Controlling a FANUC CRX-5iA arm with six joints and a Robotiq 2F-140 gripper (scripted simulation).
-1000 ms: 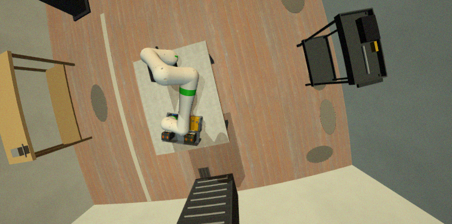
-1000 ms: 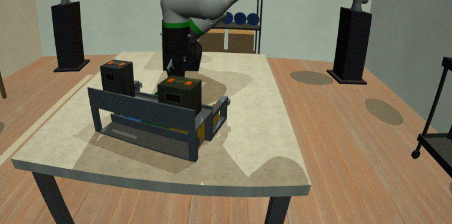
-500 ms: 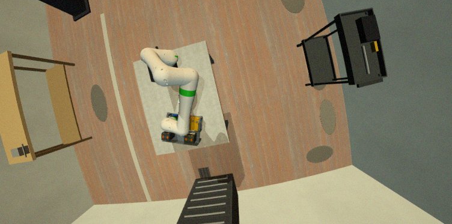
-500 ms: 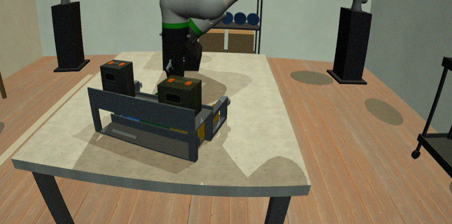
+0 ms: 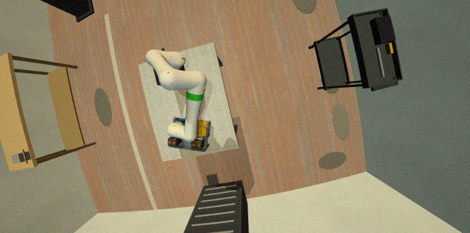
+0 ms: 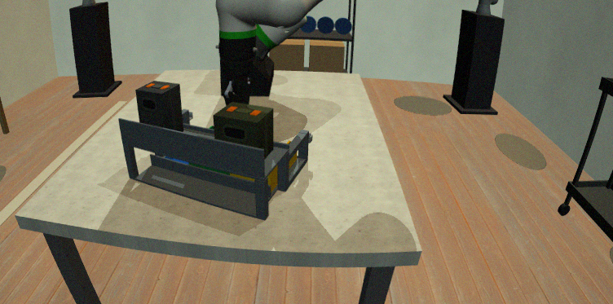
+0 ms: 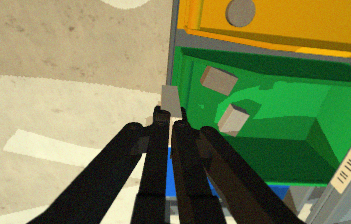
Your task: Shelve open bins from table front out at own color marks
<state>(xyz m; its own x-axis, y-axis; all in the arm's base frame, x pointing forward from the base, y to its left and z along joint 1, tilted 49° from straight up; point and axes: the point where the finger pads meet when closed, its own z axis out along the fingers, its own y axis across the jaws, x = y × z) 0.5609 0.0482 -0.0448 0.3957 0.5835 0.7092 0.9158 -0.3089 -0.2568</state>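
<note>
Right now my hand is 90 mm short of the green bin, 40 mm to the left of it and 10 mm above it. Also, from my hand: yellow bin: 130 mm ahead, 70 mm to the left, 10 mm below.
</note>
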